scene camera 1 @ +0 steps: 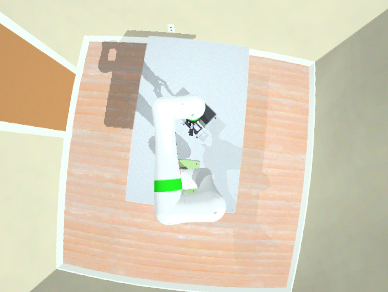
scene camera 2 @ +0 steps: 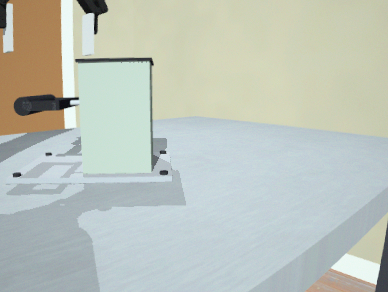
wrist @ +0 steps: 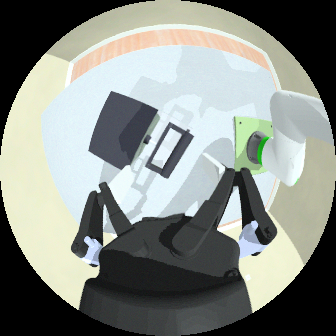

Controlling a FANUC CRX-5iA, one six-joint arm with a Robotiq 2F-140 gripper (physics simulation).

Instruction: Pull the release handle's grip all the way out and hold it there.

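The release handle is a dark rectangular loop with a thick grip bar (scene camera 2: 35, 105) (wrist: 178, 154). It stands out from the side of a pale green box (scene camera 2: 117, 117) with a dark top (wrist: 122, 127) (scene camera 1: 207, 115). A short light rod shows between handle and box in scene camera 2. My gripper (scene camera 2: 48, 52) (wrist: 165, 166) is open and empty, its pale fingertips wide apart. In scene camera 2 the fingertips are higher than the handle, one near the box's top edge. In scene camera 1 the arm partly covers the gripper and handle.
The box stands on a pale base plate (scene camera 2: 160, 177) with dark bolts, on the grey table (scene camera 1: 200, 65) (scene camera 2: 270, 175) (wrist: 75, 120). The arm's green mounting plate (scene camera 1: 190, 164) (wrist: 242, 130) is on the same table, beyond the right finger in the wrist view.
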